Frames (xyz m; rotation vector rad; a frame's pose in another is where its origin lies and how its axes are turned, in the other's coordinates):
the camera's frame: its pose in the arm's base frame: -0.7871 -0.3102 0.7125 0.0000 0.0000 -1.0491
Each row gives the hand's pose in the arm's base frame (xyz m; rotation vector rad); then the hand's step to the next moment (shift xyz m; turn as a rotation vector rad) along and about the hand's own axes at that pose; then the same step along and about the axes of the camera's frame.
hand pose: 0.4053 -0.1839 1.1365 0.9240 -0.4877 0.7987
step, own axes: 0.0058 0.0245 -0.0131 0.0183 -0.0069 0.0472
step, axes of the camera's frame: -0.0267 -0.0020 0.0095 0.0380 -0.0047 0.0338
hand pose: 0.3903 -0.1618 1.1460 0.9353 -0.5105 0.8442
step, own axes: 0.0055 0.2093 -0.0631 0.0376 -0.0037 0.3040
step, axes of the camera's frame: -0.1892 -0.0813 0.0736 0.2217 -0.1090 0.1811
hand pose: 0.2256 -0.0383 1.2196 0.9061 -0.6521 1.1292
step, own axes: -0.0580 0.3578 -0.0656 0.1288 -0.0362 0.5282
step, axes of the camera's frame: -0.2519 -0.2682 0.0175 0.3872 -0.1350 0.3588
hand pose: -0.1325 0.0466 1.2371 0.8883 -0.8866 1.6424
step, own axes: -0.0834 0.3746 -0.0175 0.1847 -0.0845 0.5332
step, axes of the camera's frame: -0.0900 -0.3507 -0.1284 0.3798 -0.0890 0.4164
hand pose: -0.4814 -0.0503 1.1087 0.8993 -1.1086 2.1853
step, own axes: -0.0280 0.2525 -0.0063 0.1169 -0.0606 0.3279
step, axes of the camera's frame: 0.0346 -0.2044 -0.1470 0.2311 -0.0488 0.2628
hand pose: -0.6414 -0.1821 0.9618 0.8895 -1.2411 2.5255
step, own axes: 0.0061 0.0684 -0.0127 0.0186 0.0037 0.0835
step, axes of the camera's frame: 0.0102 -0.0504 -0.0472 0.0690 -0.0171 0.0478
